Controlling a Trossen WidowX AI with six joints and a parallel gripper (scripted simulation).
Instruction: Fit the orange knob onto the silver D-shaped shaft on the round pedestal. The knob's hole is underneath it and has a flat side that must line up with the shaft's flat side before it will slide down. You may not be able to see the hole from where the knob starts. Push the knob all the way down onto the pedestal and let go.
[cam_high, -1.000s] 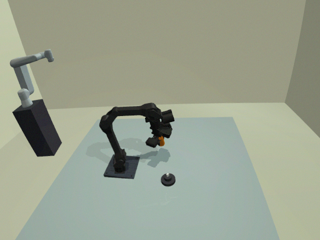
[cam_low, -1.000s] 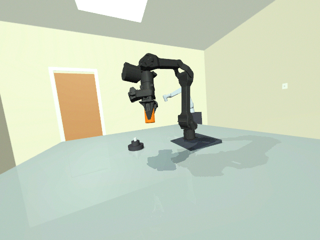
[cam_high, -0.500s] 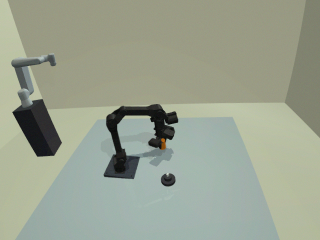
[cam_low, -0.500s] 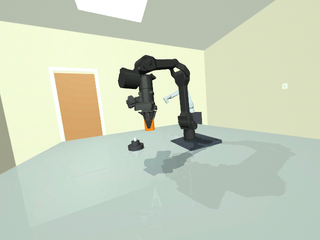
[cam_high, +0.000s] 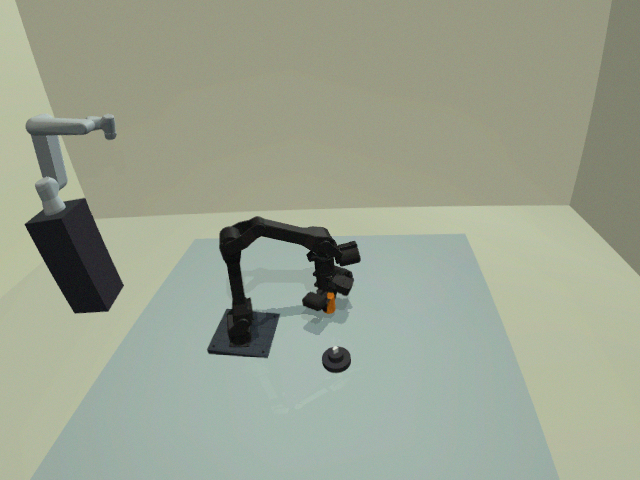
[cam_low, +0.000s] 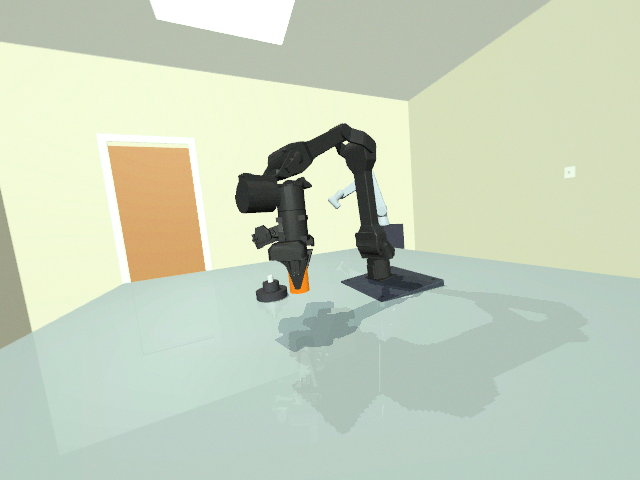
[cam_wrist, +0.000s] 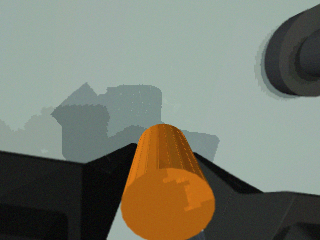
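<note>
The round pedestal is 17 cm to the right of my gripper tip and 3 cm below it. The rest, counted from my gripper tip: orange knob: 3 cm above.
</note>
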